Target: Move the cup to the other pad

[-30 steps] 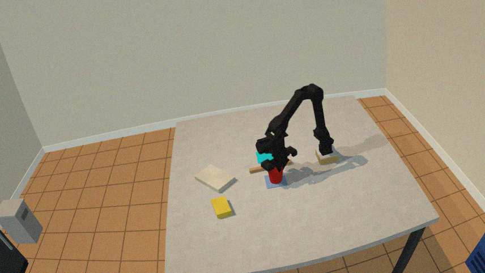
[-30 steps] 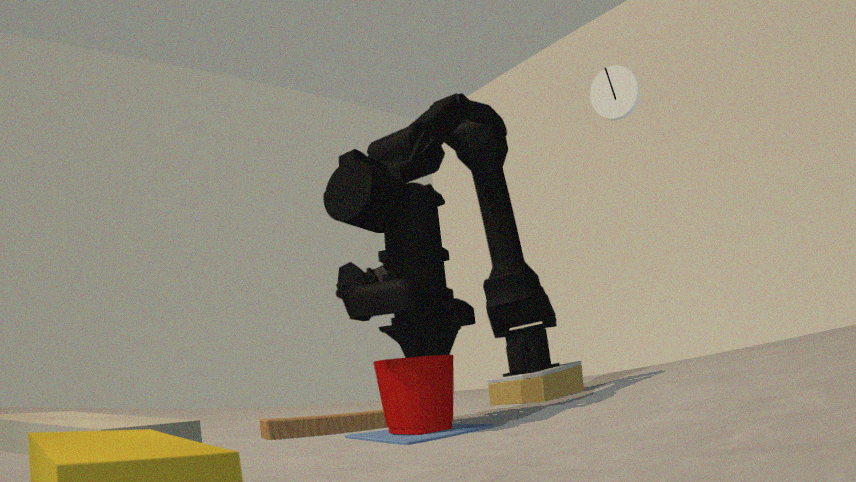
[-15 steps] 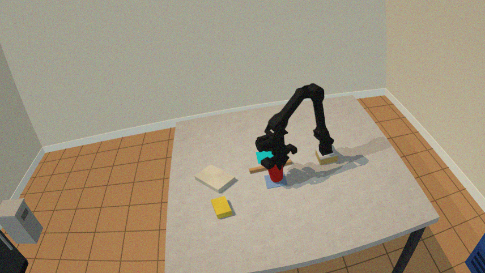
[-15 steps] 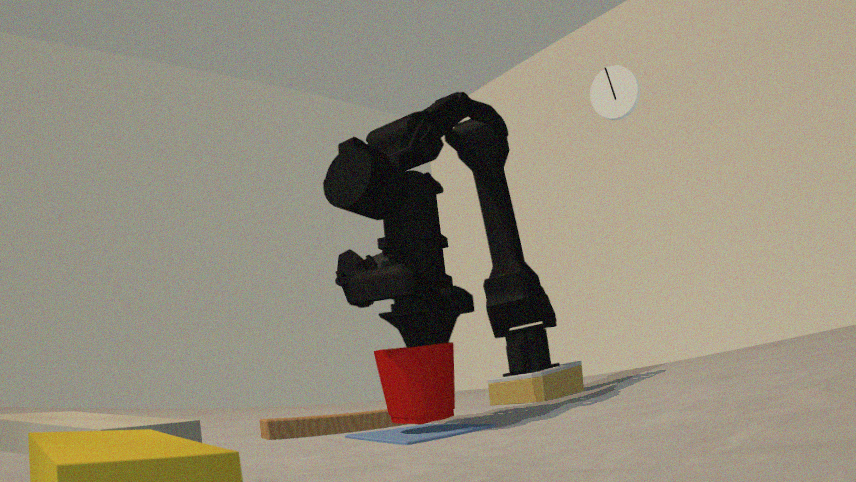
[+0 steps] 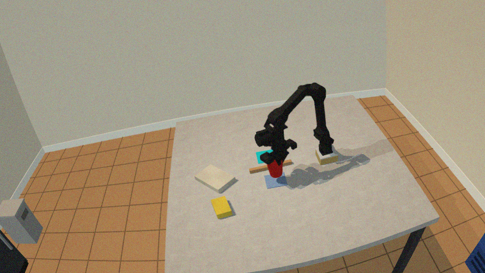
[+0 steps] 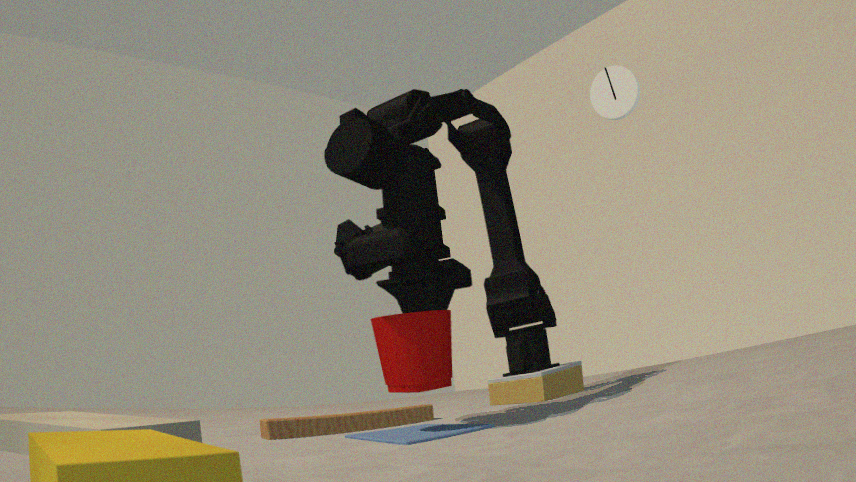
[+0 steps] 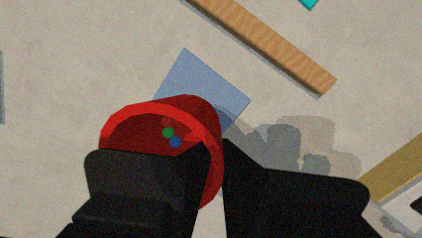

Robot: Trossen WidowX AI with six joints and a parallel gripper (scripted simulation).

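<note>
My gripper tip is now 4 cm short of the green marble, 3 cm to the right of it and 2 cm above it. The rest, counted from my gripper tip: blue marble 3 cm to the left, 3 cm ahead, 2 cm below; red cup 3 cm ahead, 1 cm to the left; pale blue pad 9 cm below, 3 cm ahead, 1 cm to the left.
</note>
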